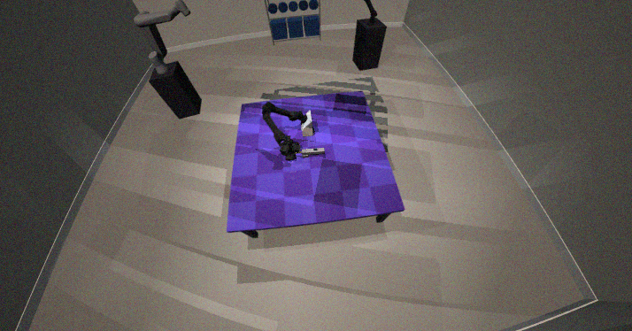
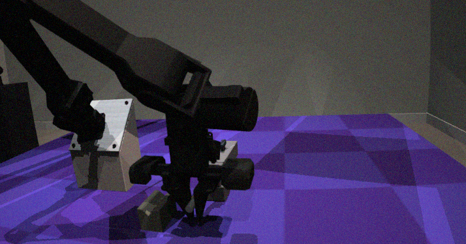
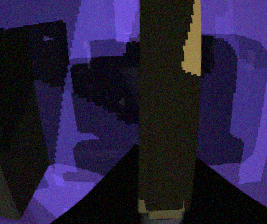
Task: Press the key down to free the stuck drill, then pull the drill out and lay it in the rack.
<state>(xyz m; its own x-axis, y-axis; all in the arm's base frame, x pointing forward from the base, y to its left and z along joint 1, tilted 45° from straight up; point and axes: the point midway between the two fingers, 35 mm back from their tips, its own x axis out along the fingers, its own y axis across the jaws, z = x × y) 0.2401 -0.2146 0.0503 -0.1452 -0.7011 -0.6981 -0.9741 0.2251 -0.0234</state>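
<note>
The rack lies 70 mm behind my gripper tip and 30 mm to the left of it. Also, from my gripper tip: black key (200 mm to the left, 40 mm ahead, 30 mm above).
</note>
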